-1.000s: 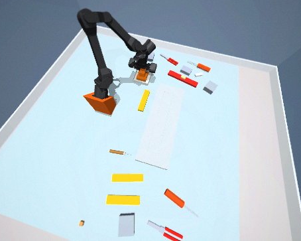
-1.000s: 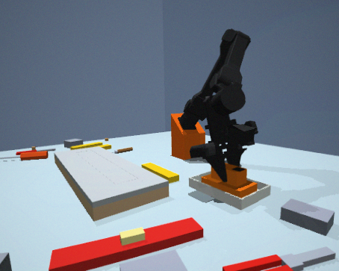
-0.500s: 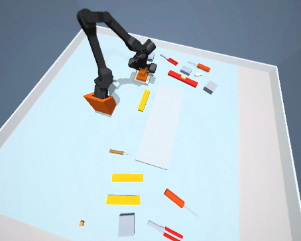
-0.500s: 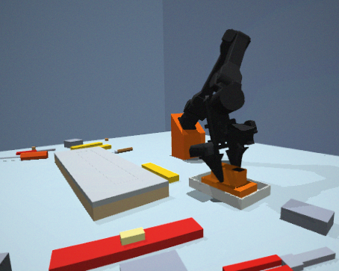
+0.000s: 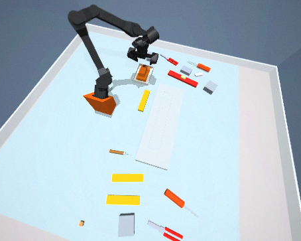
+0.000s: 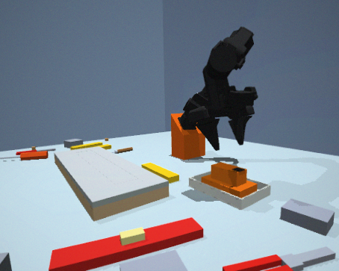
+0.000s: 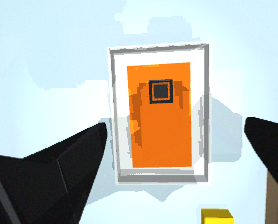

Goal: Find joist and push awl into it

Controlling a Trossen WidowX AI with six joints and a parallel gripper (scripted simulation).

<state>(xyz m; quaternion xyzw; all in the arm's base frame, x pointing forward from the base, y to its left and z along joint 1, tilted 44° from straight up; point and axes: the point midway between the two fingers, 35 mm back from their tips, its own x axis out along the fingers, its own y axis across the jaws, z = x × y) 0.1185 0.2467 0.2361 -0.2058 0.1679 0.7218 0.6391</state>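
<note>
Right now my gripper tip is 11 cm short of the brown-handled awl, 57 cm to the left of it and 11 cm above it. Round my gripper tip: red level: 28 cm ahead, 7 cm to the left, 10 cm below; white tray: 1 cm to the right, 10 cm below; orange stud finder: 1 cm behind, 1 cm to the left, 6 cm below.
</note>
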